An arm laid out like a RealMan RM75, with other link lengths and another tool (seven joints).
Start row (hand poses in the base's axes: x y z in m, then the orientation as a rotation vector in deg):
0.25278 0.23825 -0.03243 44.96 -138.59 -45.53
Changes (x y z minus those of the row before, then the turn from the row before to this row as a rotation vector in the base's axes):
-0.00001 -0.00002 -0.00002 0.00 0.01 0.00
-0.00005 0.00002 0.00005 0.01 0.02 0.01
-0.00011 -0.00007 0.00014 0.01 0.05 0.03
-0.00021 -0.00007 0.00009 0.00 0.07 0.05
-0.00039 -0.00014 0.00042 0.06 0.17 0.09
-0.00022 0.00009 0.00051 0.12 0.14 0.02
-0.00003 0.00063 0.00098 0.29 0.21 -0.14
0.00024 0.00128 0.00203 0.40 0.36 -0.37
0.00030 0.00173 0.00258 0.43 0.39 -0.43
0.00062 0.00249 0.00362 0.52 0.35 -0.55
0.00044 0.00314 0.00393 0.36 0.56 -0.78
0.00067 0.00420 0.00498 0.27 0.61 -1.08
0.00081 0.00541 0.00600 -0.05 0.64 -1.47
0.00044 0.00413 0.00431 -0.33 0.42 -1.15
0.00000 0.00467 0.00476 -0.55 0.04 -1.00
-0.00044 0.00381 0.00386 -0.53 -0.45 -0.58
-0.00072 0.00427 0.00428 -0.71 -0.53 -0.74
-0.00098 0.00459 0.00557 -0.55 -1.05 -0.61
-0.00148 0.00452 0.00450 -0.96 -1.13 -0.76
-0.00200 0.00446 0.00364 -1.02 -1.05 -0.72
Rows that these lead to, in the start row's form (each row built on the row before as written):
0.25277 0.23823 -0.03245 44.95 -138.58 -45.53
0.25272 0.23825 -0.03240 44.95 -138.55 -45.54
0.25261 0.23818 -0.03226 44.96 -138.49 -45.55
0.25240 0.23811 -0.03217 44.98 -138.40 -45.55
0.25201 0.23797 -0.03175 45.01 -138.19 -45.63
0.25179 0.23806 -0.03124 45.00 -138.03 -45.80
0.25176 0.23869 -0.03026 44.83 -137.86 -46.26
0.25200 0.23997 -0.02823 44.35 -137.66 -46.98
0.25230 0.24170 -0.02565 43.80 -137.46 -47.77
0.25292 0.24419 -0.02203 43.17 -137.34 -48.71
0.25336 0.24733 -0.01810 42.09 -137.20 -49.58
0.25403 0.25153 -0.01312 40.60 -137.20 -50.46
0.25484 0.25694 -0.00712 38.52 -137.46 -51.09
0.25528 0.26107 -0.00281 36.83 -137.80 -51.20
0.25528 0.26574 0.00195 35.45 -138.45 -50.92
0.25484 0.26955 0.00581 34.85 -139.31 -50.44
0.25412 0.27382 0.01009 34.03 -140.37 -49.78
0.25314 0.27841 0.01566 33.72 -141.78 -49.22
0.25166 0.28293 0.02016 33.12 -143.45 -48.16
0.24966 0.28739 0.02380 32.49 -145.03 -47.00

